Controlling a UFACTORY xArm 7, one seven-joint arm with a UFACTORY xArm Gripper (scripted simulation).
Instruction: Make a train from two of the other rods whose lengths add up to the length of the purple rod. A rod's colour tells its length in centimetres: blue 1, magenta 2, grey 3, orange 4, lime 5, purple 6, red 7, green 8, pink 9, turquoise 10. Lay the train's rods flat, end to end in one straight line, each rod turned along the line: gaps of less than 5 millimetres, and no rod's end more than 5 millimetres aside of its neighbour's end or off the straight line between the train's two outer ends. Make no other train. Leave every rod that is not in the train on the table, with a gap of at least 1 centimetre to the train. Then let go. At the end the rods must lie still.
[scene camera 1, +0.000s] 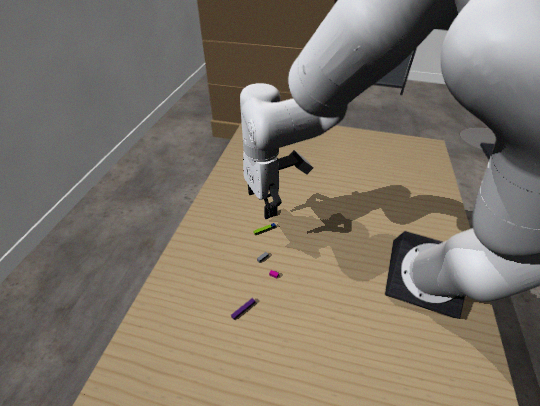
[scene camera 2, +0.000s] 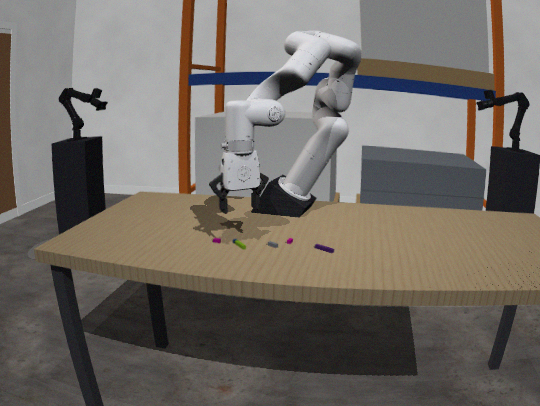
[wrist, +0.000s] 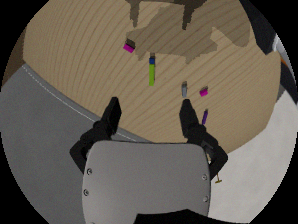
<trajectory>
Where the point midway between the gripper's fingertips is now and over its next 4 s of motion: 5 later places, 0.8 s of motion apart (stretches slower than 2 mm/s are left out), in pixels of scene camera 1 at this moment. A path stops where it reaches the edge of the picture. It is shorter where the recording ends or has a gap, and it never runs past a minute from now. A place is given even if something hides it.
My gripper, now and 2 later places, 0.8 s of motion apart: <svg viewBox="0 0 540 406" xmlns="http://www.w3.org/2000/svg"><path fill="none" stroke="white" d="M262 204L261 190L261 177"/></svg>
</trajectory>
